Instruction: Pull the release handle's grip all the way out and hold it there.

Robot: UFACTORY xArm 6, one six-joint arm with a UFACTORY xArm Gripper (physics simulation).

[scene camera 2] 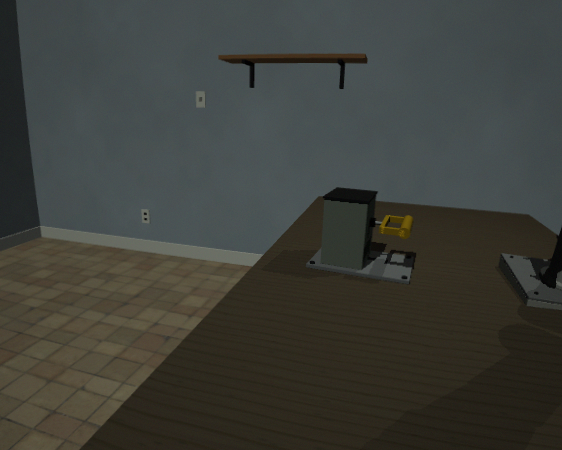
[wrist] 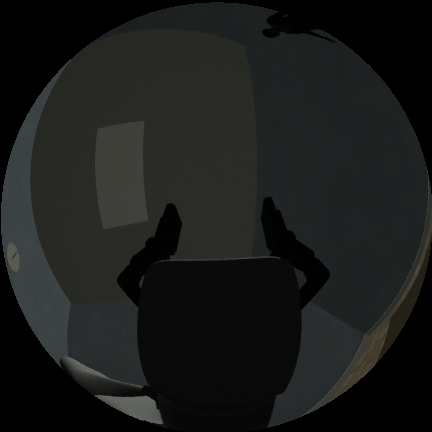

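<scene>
The release handle's yellow grip [scene camera 2: 407,226] is a bar on a yellow frame at the right side of a grey-green box [scene camera 2: 344,234] with a black top. A short thin rod shows between the frame and the box. The box stands on a grey base plate [scene camera 2: 390,274] on the table. My gripper [wrist: 219,209] is open and empty, its dark fingers wide apart in the wrist view. It points at the ceiling and walls, away from the handle, which does not show there. The gripper does not show in the scene view.
A grey mounting plate [scene camera 2: 515,279] with a dark part on it stands at the right edge of the table [scene camera 2: 320,345]. A wooden shelf [scene camera 2: 295,58] hangs on the back wall. The wrist view shows a light panel [wrist: 121,175] and a pale arm part [wrist: 95,380] at lower left.
</scene>
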